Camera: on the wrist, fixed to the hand. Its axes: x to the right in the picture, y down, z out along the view.
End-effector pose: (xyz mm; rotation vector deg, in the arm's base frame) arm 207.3 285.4 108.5 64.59 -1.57 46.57
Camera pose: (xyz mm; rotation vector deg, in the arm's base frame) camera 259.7 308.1 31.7 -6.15 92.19 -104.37
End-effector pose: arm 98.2 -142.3 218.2 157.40 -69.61 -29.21
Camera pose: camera 183.0 -98.7 226.3 -65.78 -151.46 -13.42
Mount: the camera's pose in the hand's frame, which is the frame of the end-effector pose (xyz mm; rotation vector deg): 19.1 -87.3 -34.3 -2.02 -23.30 175.49
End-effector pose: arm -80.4 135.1 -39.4 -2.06 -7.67 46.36
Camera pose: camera 0.0 89.3 -64.1 3.47 16.06 -134.98
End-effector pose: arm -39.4 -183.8 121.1 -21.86 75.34 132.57
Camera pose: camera -10.8 -169.8 30.8 -71.80 -13.73 -33.36
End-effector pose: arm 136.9 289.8 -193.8 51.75 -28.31 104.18
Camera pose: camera 199.8 360.7 -206.9 12.46 56.27 -58.16
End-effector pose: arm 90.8 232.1 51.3 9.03 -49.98 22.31
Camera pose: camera 160.8 167.0 46.2 63.33 32.45 -137.63
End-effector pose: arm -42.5 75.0 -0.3 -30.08 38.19 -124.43
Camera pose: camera -122.7 118.0 29.4 16.40 20.20 47.41
